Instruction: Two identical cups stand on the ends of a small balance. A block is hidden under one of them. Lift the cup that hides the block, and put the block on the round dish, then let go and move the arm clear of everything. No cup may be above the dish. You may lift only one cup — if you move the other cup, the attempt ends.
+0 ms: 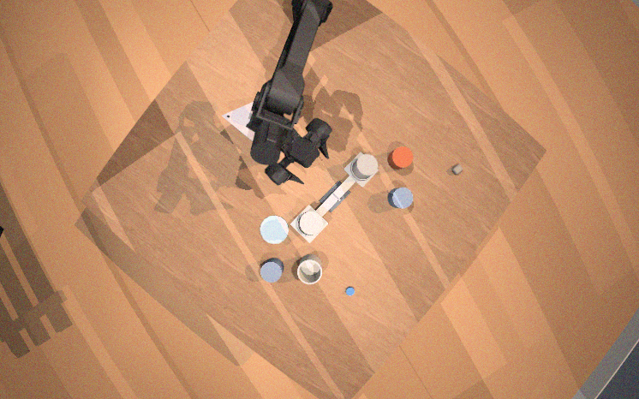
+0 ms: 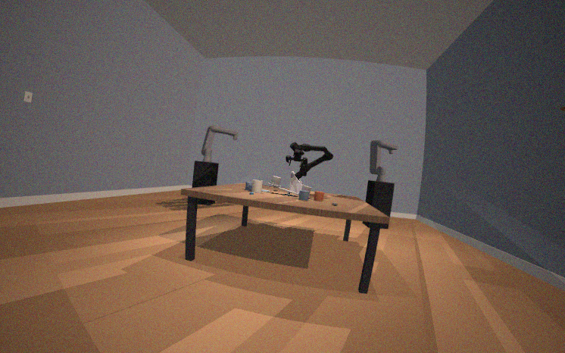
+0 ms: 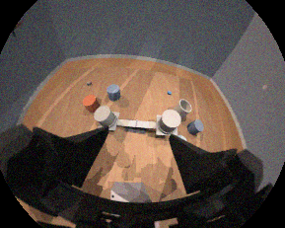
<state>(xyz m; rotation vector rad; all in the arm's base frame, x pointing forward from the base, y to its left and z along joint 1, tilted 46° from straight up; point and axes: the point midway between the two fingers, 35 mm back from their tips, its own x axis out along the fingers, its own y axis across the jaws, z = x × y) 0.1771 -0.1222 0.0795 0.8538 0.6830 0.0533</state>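
My gripper tip is now 120 mm short of the small pale block, 110 mm to the right of it and 200 mm above it. Round my gripper tip: round dish: 30 mm behind, 230 mm to the right, 240 mm below; then orange cylinder: 200 mm ahead, 200 mm to the left, 200 mm below; then beige cup: 140 mm ahead, 280 mm to the right, 200 mm below.
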